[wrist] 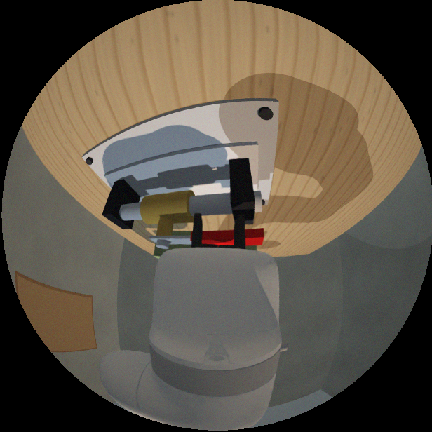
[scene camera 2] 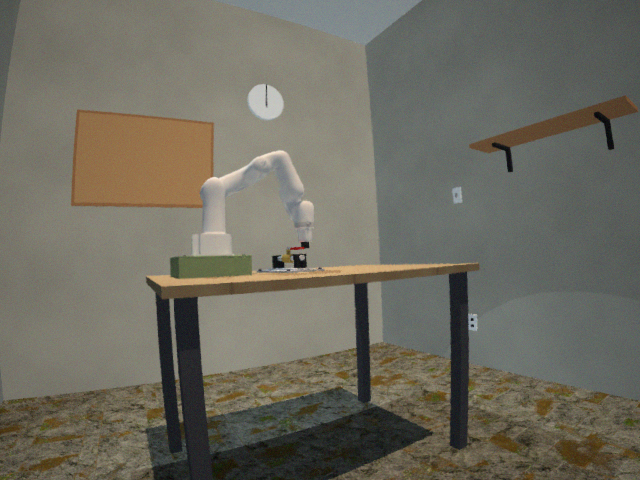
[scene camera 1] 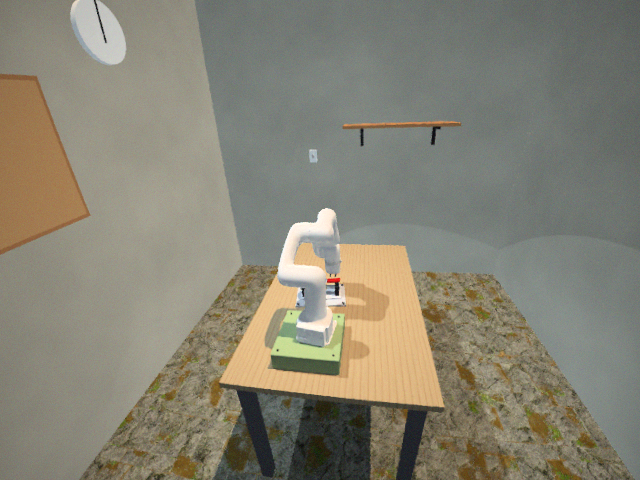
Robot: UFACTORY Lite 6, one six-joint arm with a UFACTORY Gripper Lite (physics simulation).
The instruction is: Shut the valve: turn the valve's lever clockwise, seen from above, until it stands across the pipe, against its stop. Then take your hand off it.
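Note:
The valve's brass body (scene camera 2: 287, 257) (wrist: 167, 206) sits on a grey pipe (wrist: 210, 204) between two black supports. Its lever has a red sleeve (scene camera 1: 333, 280) (scene camera 2: 296, 248) (wrist: 256, 236) and lies roughly along the pipe, pointing right in the wrist view. My gripper (scene camera 1: 332, 275) (scene camera 2: 305, 244) (wrist: 219, 216) is open, its two black fingers spread along the lever's length. In the wrist view both fingers overlap the red sleeve from the camera's side. In scene camera 2 the fingertips are at the sleeve's outer end, about level with it. Whether they touch it cannot be told.
The valve stands on a white base plate (wrist: 200, 116) with dark screws, on the wooden table (scene camera 1: 382, 351) (scene camera 2: 413, 270). The arm's green base block (scene camera 1: 307, 361) (scene camera 2: 210, 266) stands near the plate. A wall shelf (scene camera 1: 402, 124) (scene camera 2: 553, 125) hangs well away from the arm.

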